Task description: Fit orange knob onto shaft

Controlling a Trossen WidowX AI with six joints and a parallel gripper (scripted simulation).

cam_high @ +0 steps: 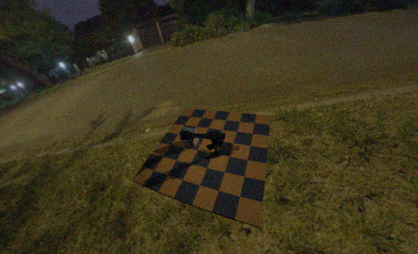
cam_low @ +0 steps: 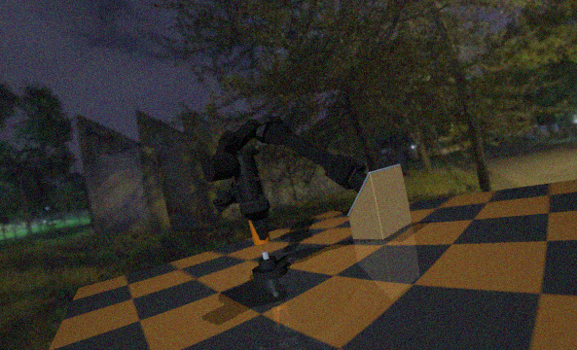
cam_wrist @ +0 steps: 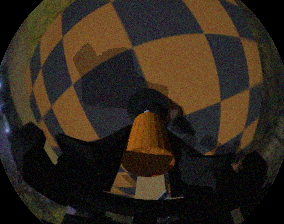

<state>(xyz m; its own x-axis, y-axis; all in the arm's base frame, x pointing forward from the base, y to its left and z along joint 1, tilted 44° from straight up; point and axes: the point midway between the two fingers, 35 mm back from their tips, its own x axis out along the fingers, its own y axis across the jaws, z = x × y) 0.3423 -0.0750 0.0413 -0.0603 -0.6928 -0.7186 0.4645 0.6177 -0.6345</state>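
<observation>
The orange knob is 3 cm above my gripper tip. The rest, counted from my gripper tip: round pedestal: 6 cm below.
</observation>
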